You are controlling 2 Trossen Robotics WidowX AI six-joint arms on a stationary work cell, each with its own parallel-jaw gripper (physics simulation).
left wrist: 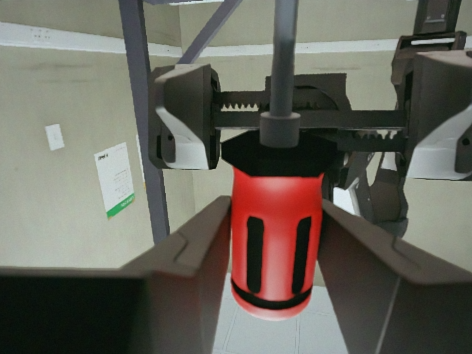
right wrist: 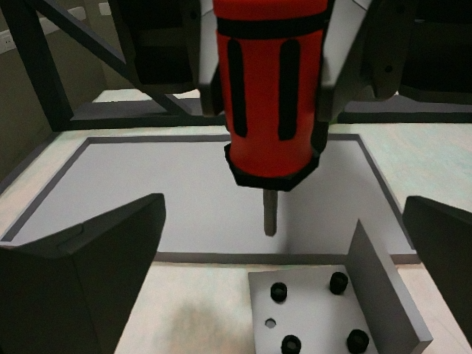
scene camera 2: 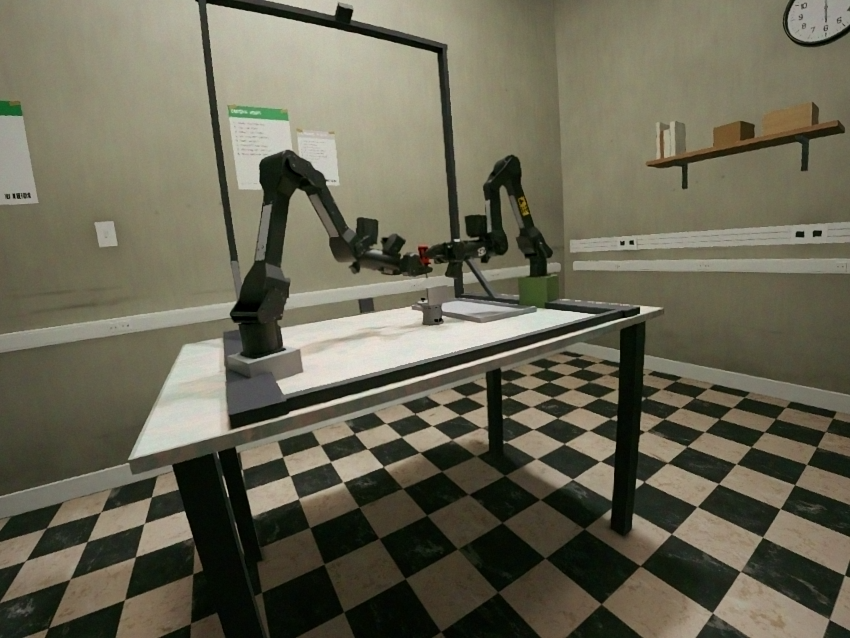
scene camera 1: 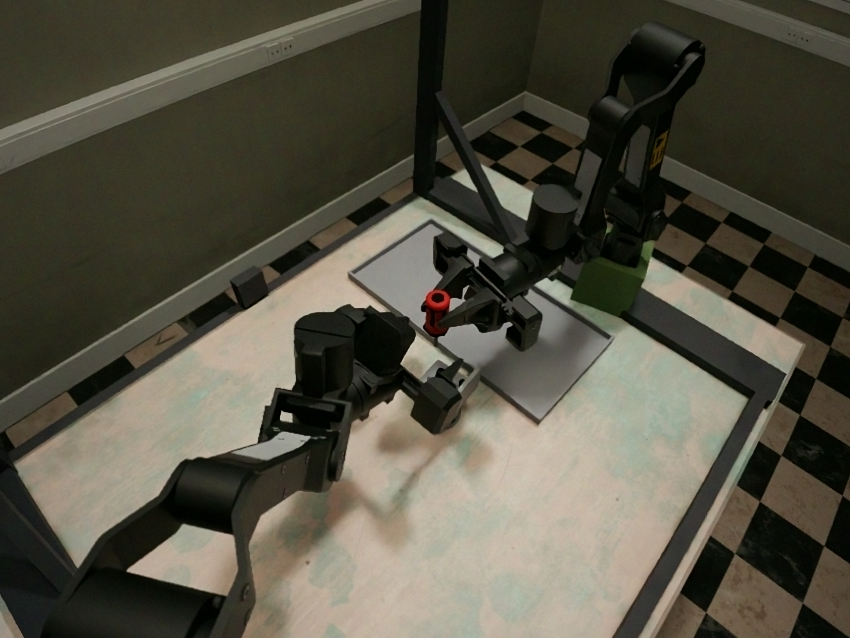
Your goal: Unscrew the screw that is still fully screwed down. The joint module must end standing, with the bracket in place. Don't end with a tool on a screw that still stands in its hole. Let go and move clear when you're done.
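Places are measured from the left arm's base along level axes (x ahead, y left, z up), in centimetres.
Pixels of known places: left gripper, fingertip midpoint: [left wrist: 270, 208] [right wrist: 263, 103] [scene camera 2: 420, 255] [scene camera 1: 429, 317]; right gripper, fingertip midpoint: [left wrist: 300, 90] [right wrist: 284, 206] [scene camera 2: 424, 269] [scene camera 1: 434, 340]; left arm's base at its link origin: [scene camera 2: 538, 276] [scene camera 1: 620, 250]; right arm's base at its link origin: [scene camera 2: 263, 352].
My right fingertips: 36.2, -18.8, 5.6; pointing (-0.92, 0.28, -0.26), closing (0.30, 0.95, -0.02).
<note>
Ahead of a thing's pixels: the offset from my right fingertips to its top centre, as dx, dy, dz.
My left gripper [scene camera 1: 437, 320] [left wrist: 270, 208] is shut on the red and black screwdriver {-0.9, -0.3, +7.1} [scene camera 1: 438, 303] [scene camera 2: 423, 254] [left wrist: 276, 240] [right wrist: 272, 100], which is upright, tip down, above the bracket and apart from it. The joint module {+0.4, +2.3, -9.4} [scene camera 2: 431, 316] stands upright on the table. The grey bracket [scene camera 2: 436, 296] [right wrist: 310, 312] sits on top, its wall upright. In the right wrist view, black screws show at back left [right wrist: 279, 292], back right [right wrist: 338, 283], front left [right wrist: 291, 345] and front right [right wrist: 357, 341]; their heights are hard to tell. My right gripper [right wrist: 284, 206] is open and empty, near the module.
A shallow grey tray {-21.0, -0.4, -14.1} [scene camera 1: 538, 416] [right wrist: 200, 258] lies beside the module, below the left arm. The left arm stands on a green block {-36.2, +18.8, -5.6} [scene camera 1: 604, 285]. A dark frame post [scene camera 1: 429, 103] with a diagonal brace rises behind the tray. The two grippers are close together.
</note>
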